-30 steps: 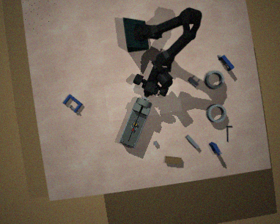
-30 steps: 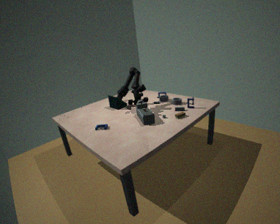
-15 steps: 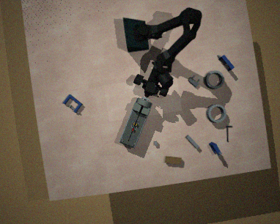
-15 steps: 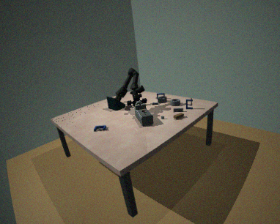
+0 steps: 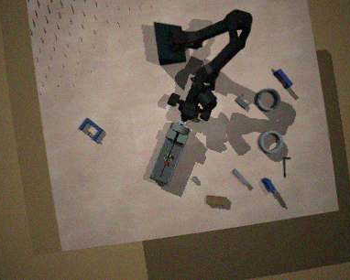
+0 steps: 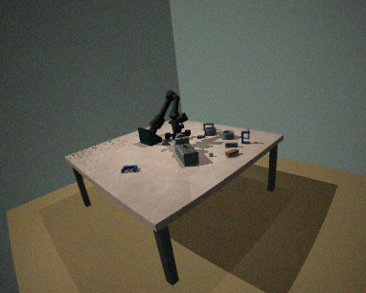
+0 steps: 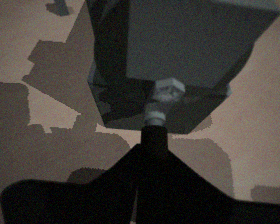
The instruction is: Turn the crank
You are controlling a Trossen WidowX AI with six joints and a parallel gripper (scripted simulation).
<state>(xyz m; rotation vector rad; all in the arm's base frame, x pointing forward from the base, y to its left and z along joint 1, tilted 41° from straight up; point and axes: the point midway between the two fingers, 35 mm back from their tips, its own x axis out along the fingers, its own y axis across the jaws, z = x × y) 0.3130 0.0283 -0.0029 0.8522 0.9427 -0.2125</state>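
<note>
Now: the dark handle 2 cm behind my gripper tip, 1 cm to the left of it and 3 cm above it. Round my gripper tip: small grey cube: 27 cm ahead, 2 cm to the left, 2 cm below; then red pointer: 17 cm ahead, 10 cm to the right, 5 cm above; then grey bar: 28 cm ahead, 22 cm to the left, 2 cm below.
</note>
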